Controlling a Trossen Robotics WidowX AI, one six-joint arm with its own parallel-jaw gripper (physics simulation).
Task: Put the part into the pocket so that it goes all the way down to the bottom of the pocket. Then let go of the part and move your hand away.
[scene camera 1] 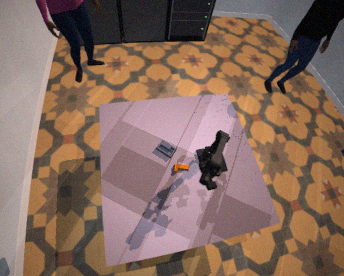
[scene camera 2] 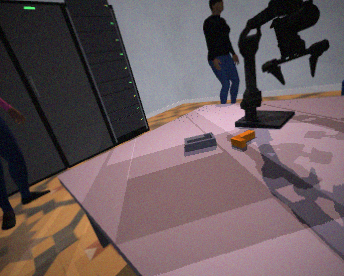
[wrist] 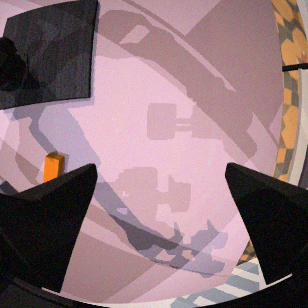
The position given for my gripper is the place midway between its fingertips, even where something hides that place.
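My gripper [scene camera 2: 297, 81]: open, holds nothing. Gripper also in the wrist view [wrist: 162, 170].
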